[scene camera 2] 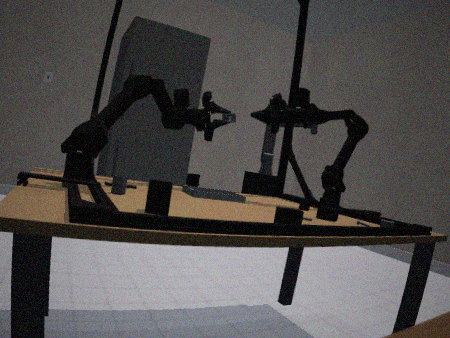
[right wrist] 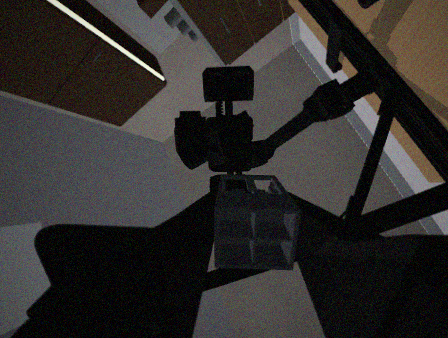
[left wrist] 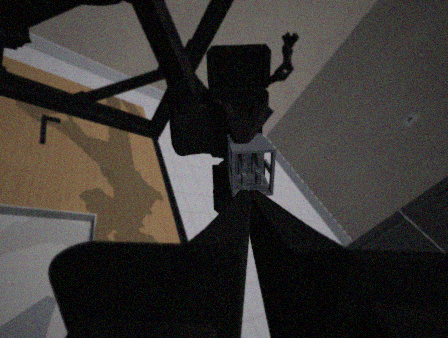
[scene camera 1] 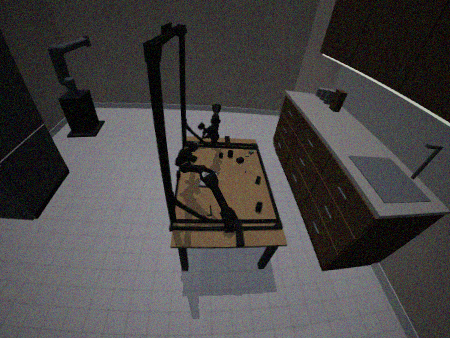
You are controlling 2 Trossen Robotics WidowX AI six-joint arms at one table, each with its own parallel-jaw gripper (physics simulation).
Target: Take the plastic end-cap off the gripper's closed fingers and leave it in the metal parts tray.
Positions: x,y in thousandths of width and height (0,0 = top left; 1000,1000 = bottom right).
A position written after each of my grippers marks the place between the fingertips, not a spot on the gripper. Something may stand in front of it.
In view: my left gripper (scene camera 2: 557,339), my right gripper (scene camera 2: 512,348) and a grey plastic end-cap (right wrist: 579,682).
My left gripper shows as well in the right wrist view (right wrist: 515,475) and in the left wrist view (left wrist: 555,587). My right gripper shows as well in the right wrist view (right wrist: 557,587) and in the left wrist view (left wrist: 539,490).
